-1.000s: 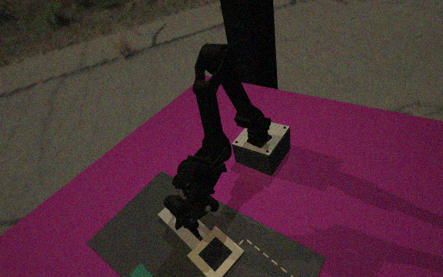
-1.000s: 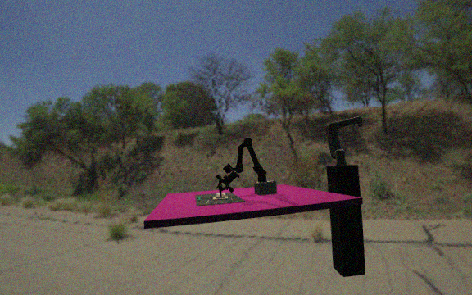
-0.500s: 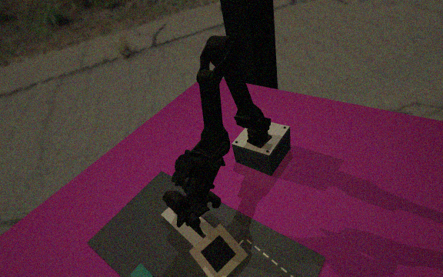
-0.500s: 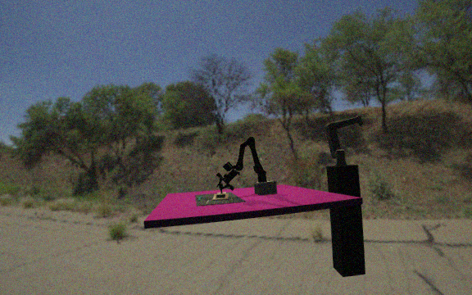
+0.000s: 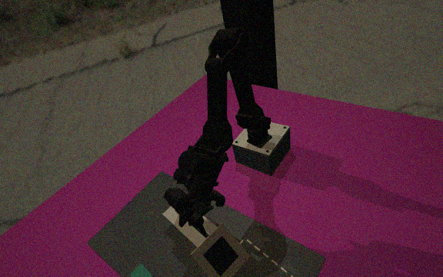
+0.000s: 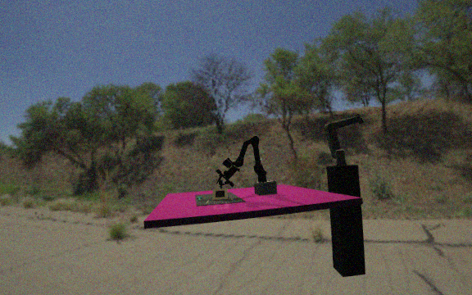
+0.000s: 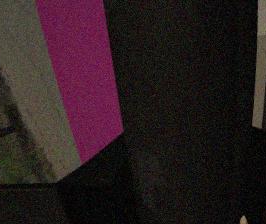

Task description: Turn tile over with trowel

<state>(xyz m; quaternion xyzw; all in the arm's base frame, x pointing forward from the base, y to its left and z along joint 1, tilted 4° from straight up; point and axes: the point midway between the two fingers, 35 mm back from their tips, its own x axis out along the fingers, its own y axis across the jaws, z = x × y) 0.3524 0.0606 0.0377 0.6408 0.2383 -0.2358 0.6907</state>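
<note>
The tile is 10 cm to the left of my gripper tip, 6 cm below it and 2 cm behind it. Round my gripper tip: dark trowel 3 cm behind, 1 cm below; dark grey mat 12 cm below, 1 cm to the left, 1 cm ahead; teal patch 15 cm ahead, 10 cm below, 1 cm to the left.
</note>
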